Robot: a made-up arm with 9 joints. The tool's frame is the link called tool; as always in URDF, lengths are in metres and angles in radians.
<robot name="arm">
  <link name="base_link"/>
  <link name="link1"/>
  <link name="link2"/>
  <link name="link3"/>
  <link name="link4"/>
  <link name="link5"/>
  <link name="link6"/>
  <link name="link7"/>
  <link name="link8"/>
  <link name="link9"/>
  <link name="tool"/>
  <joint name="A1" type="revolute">
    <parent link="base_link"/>
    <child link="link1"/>
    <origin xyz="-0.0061 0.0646 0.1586"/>
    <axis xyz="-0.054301 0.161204 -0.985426"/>
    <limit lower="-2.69" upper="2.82"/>
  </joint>
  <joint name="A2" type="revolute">
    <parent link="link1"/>
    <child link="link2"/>
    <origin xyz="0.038 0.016 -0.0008"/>
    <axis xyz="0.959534 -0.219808 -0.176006"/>
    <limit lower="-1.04" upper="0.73"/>
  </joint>
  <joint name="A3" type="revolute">
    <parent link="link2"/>
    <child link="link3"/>
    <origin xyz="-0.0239 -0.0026 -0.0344"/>
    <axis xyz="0 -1 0"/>
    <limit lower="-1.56" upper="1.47"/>
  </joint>
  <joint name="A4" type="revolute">
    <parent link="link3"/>
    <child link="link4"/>
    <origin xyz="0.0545 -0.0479 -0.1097"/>
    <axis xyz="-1 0 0"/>
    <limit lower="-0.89" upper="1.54"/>
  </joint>
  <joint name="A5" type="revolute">
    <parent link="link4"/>
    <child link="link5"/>
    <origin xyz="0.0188 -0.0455 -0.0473"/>
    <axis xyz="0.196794 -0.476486 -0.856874"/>
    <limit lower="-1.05" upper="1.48"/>
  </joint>
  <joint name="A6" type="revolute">
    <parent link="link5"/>
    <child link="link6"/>
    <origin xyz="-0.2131 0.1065 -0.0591"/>
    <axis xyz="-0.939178 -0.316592 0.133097"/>
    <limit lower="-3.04" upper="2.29"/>
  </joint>
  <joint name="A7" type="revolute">
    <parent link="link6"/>
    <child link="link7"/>
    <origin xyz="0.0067 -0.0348 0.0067"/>
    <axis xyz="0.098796 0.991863 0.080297"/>
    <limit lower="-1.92" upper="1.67"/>
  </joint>
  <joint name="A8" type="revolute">
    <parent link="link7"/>
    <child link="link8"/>
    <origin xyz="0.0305 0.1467 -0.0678"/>
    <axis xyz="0 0 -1"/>
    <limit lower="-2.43" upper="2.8"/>
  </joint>
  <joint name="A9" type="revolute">
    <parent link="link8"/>
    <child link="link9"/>
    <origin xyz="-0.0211 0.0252 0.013"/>
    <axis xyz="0 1 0"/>
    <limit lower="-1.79" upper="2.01"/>
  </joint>
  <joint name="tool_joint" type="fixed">
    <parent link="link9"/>
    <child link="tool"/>
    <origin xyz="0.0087 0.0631 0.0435" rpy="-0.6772 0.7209 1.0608"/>
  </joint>
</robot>
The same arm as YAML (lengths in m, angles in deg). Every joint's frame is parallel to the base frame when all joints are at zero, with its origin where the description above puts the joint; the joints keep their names.
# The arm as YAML. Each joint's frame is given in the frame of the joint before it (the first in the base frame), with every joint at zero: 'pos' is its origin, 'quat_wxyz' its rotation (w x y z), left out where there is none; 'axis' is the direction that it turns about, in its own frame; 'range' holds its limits. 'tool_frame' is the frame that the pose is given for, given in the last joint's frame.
length_unit: m
angle_unit: deg
joints:
  - joint: A1
    pos: [-0.0061, 0.0646, 0.1586]
    axis: [-0.054301, 0.161204, -0.985426]
    range: [-154.13, 161.57]
  - joint: A2
    pos: [0.038, 0.016, -0.0008]
    axis: [0.959534, -0.219808, -0.176006]
    range: [-59.59, 41.83]
  - joint: A3
    pos: [-0.0239, -0.0026, -0.0344]
    axis: [0.0, -1.0, 0.0]
    range: [-89.38, 84.22]
  - joint: A4
    pos: [0.0545, -0.0479, -0.1097]
    axis: [-1.0, 0.0, 0.0]
    range: [-50.99, 88.24]
  - joint: A5
    pos: [0.0188, -0.0455, -0.0473]
    axis: [0.196794, -0.476486, -0.856874]
    range: [-60.16, 84.8]
  - joint: A6
    pos: [-0.2131, 0.1065, -0.0591]
    axis: [-0.939178, -0.316592, 0.133097]
    range: [-174.18, 131.21]
  - joint: A7
    pos: [0.0067, -0.0348, 0.0067]
    axis: [0.098796, 0.991863, 0.080297]
    range: [-110.01, 95.68]
  - joint: A8
    pos: [0.0305, 0.1467, -0.0678]
    axis: [0.0, 0.0, -1.0]
    range: [-139.23, 160.43]
  - joint: A9
    pos: [-0.0211, 0.0252, 0.013]
    axis: [0.0, 1.0, 0.0]
    range: [-102.56, 115.16]
tool_frame:
  pos: [0.0087, 0.0631, 0.0435]
  quat_wxyz: [0.702076, -0.436406, 0.129725, 0.547549]

